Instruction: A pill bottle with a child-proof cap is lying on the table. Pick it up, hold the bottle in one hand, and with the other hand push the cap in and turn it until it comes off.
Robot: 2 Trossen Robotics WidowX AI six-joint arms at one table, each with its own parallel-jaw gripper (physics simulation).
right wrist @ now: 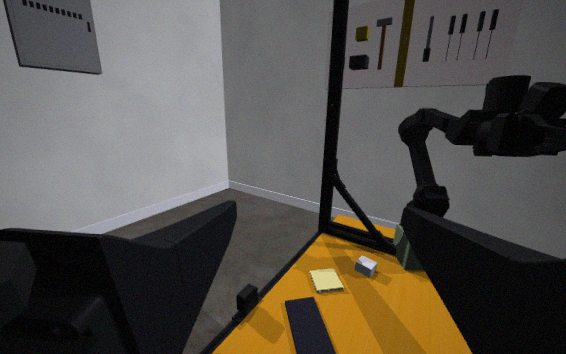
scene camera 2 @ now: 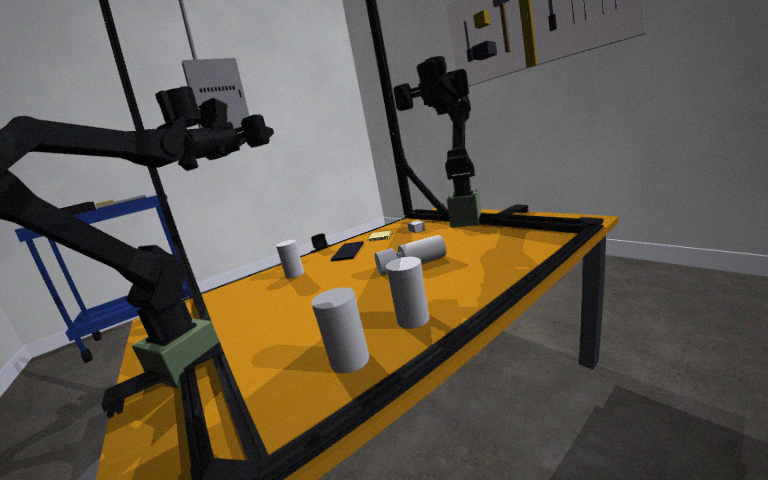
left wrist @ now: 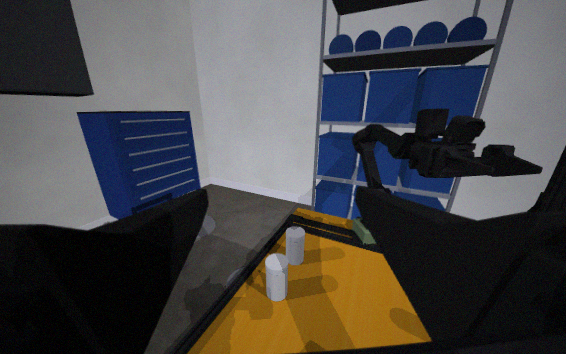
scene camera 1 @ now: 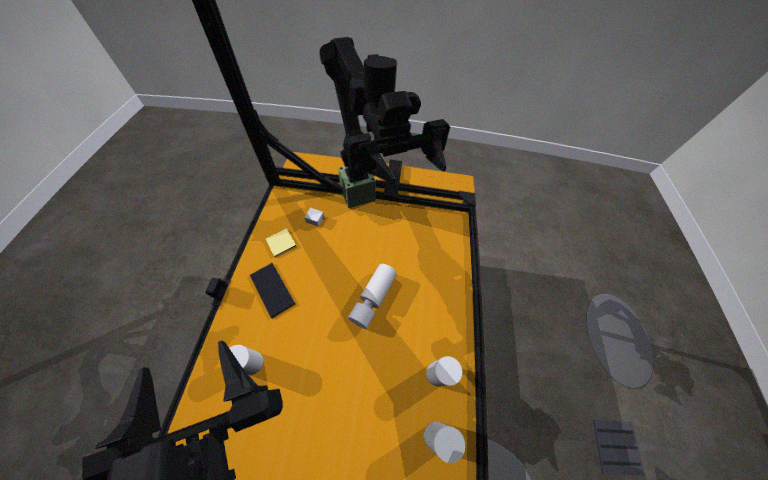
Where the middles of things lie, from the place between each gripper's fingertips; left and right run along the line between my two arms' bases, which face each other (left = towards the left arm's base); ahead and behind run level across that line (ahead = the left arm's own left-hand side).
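Black slab (scene camera 1: 273, 292): my right hand a bit past it, a good way to the right of it, far above it. White pill bottle (scene camera 1: 375, 291), from my right hand: a fair way ahead of it, some way to the left of it, far below it. By its middle, the slab is nearer to my right hand than to my left hand.
Black slab, from my left hand: well below it, well behind it, a little to the right of it. White pill bottle, from my left hand: far below it, slightly to the right of it, slightly behind it.
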